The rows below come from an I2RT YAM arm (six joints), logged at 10 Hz.
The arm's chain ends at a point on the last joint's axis. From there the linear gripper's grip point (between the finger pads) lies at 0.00 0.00 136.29 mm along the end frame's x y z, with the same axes.
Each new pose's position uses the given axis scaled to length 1; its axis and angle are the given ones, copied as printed.
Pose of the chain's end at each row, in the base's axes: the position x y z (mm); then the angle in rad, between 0 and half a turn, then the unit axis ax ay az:
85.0, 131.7, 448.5, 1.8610, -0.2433, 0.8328, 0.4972
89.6, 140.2, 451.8, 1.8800, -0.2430, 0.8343, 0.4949
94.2, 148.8, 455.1, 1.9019, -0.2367, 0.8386, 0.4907
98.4, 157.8, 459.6, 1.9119, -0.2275, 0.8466, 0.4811
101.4, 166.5, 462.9, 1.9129, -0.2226, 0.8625, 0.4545
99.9, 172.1, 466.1, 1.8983, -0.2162, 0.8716, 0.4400
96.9, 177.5, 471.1, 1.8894, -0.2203, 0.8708, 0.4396
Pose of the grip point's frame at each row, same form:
172.6, 236.1, 452.8, 1.8610, -0.2433, 0.8328, 0.4972
176.5, 245.1, 453.9, 1.8800, -0.2430, 0.8343, 0.4949
181.3, 253.6, 454.3, 1.9019, -0.2367, 0.8386, 0.4907
187.2, 261.1, 456.1, 1.9119, -0.2275, 0.8466, 0.4811
193.7, 266.4, 454.8, 1.9129, -0.2226, 0.8625, 0.4545
195.2, 269.1, 457.1, 1.8983, -0.2162, 0.8716, 0.4400
192.3, 274.5, 463.0, 1.8894, -0.2203, 0.8708, 0.4396

